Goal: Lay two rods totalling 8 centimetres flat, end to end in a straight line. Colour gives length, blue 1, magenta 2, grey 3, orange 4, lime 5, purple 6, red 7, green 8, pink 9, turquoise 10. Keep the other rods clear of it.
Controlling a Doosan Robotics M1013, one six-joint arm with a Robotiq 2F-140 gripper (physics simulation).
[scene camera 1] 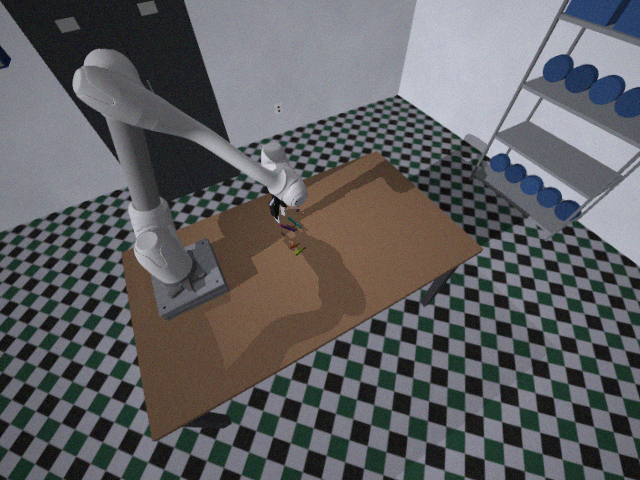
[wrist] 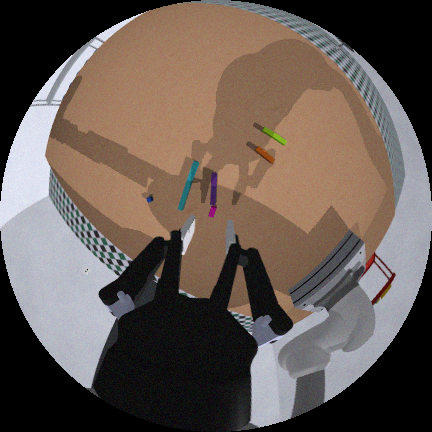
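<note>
The purple rod lies flat, and the magenta rod lies at its near end in the wrist view. They appear to touch or nearly touch, with the magenta one turned slightly out of line. The turquoise rod lies beside the purple rod, apart from it. The orange rod and lime rod lie apart from the pair. The small blue rod lies off to the other side. My gripper is partly open and empty, above the table near the magenta rod.
The brown table carries the rods and the arm's grey base plate. The arm's shadow falls across the rods. A shelf rack with blue round items stands beyond the table.
</note>
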